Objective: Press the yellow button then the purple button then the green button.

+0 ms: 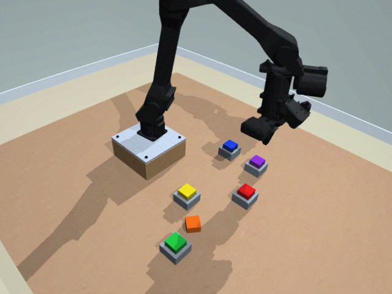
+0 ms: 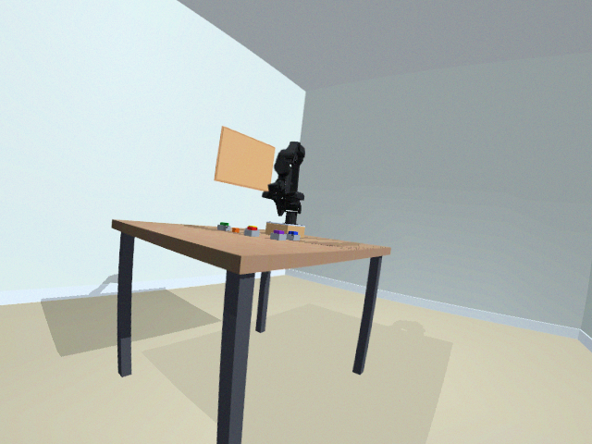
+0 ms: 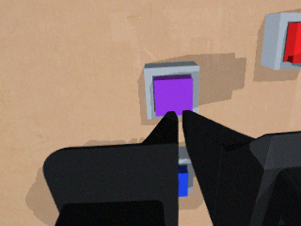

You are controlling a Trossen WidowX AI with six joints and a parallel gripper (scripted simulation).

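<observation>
My gripper tip is 10 mm past the purple button and 70 mm above it. The rest, counted from my gripper tip: red button (20 mm ahead, 120 mm to the right, 70 mm below); blue button (100 mm behind, 10 mm to the left, 70 mm below); yellow button (100 mm behind, 210 mm to the right, 70 mm below).
</observation>
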